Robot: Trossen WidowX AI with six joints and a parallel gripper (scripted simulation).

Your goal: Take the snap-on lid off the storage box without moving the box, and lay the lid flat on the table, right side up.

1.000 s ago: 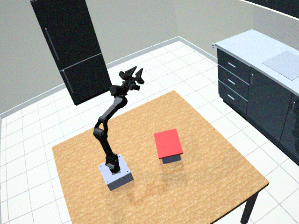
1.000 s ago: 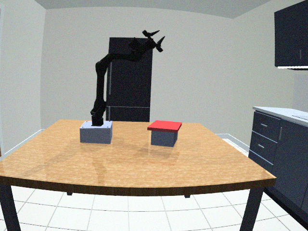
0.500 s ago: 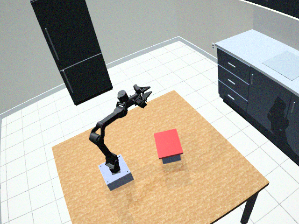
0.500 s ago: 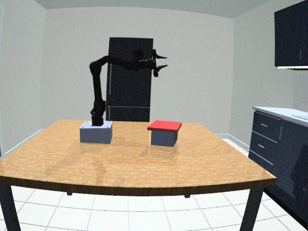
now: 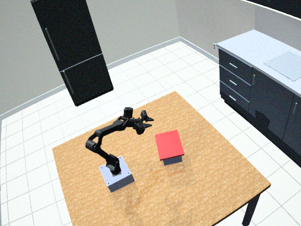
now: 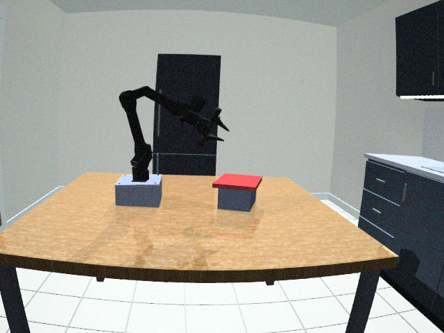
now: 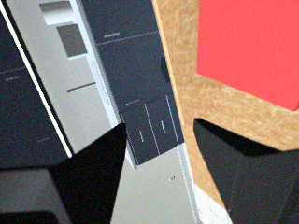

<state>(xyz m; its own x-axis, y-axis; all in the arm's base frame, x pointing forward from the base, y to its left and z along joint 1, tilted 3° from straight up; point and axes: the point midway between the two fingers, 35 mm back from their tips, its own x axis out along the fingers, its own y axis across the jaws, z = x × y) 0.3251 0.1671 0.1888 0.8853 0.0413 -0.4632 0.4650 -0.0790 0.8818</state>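
Now: the lid 18 cm below my gripper tip, 7 cm to the right of it and 7 cm ahead of it. From my gripper tip the other things lie so: storage box (24 cm below, 7 cm to the right, 7 cm ahead).
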